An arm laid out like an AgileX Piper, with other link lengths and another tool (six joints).
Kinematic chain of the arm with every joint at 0, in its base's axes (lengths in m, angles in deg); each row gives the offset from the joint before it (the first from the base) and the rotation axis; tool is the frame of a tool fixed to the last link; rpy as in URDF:
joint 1: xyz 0 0 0.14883 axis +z
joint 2: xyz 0 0 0 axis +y
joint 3: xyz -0.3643 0 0.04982 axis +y
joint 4: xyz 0.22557 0 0.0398 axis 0.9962 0 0.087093
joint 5: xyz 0 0 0 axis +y
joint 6: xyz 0.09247 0 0.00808 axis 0.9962 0 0.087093
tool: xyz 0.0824 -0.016 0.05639 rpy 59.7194 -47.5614 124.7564
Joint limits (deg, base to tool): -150..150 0..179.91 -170..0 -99.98..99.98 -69.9..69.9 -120..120
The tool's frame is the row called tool.
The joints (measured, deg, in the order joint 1, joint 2, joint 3, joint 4, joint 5, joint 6), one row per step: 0.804, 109.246, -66.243, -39.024, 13.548, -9.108; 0.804, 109.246, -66.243, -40.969, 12.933, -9.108; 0.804, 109.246, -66.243, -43.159, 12.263, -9.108; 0.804, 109.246, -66.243, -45.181, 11.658, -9.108; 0.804, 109.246, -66.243, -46.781, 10.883, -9.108; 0.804, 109.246, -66.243, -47.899, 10.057, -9.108; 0.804, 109.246, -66.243, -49.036, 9.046, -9.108; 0.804, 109.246, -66.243, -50.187, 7.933, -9.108
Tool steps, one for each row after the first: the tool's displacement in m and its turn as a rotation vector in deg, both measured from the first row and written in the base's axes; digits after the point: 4 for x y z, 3 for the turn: 0.0009, 0.0017, 0.0013, -1.282, -0.489, 1.509; 0.0017, 0.0037, 0.0026, -2.724, -1.007, 3.212; 0.0024, 0.0056, 0.0037, -4.050, -1.460, 4.790; 0.0032, 0.0078, 0.0051, -4.965, -2.024, 6.206; 0.0040, 0.0102, 0.0066, -5.475, -2.614, 7.357; 0.0049, 0.0130, 0.0084, -5.910, -3.324, 8.630; 0.0058, 0.0162, 0.0103, -6.300, -4.093, 9.980
